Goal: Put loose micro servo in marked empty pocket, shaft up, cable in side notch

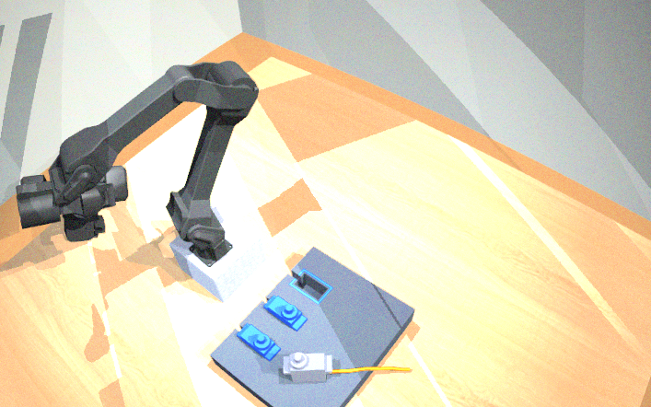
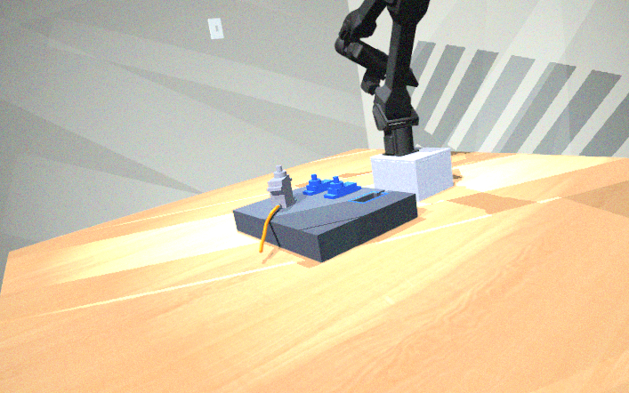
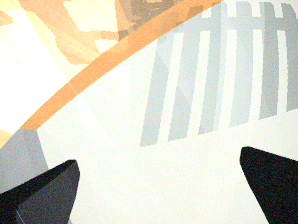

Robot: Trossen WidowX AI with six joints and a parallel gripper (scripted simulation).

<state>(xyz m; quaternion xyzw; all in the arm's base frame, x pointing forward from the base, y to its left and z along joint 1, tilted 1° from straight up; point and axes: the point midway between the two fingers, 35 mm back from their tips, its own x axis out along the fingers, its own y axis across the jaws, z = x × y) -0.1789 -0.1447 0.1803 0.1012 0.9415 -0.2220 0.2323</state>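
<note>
Now: the grey deck 51 cm ahead of my gripper tip, 15 cm to the left of it and 23 cm below it.
</note>
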